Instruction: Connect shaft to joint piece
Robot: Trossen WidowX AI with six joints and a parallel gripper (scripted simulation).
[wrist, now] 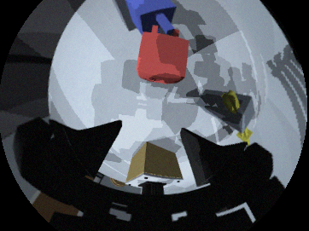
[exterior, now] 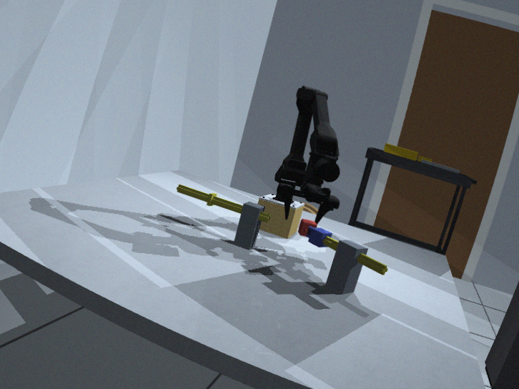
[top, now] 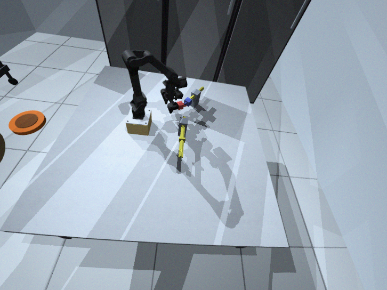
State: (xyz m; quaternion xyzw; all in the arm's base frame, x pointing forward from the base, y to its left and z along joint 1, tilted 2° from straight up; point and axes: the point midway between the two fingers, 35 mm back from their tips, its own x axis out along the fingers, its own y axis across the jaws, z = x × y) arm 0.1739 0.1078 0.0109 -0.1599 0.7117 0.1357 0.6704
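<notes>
My gripper tip is now 80 mm short of the red joint piece, 40 mm to the right of it and 10 mm below it.
</notes>
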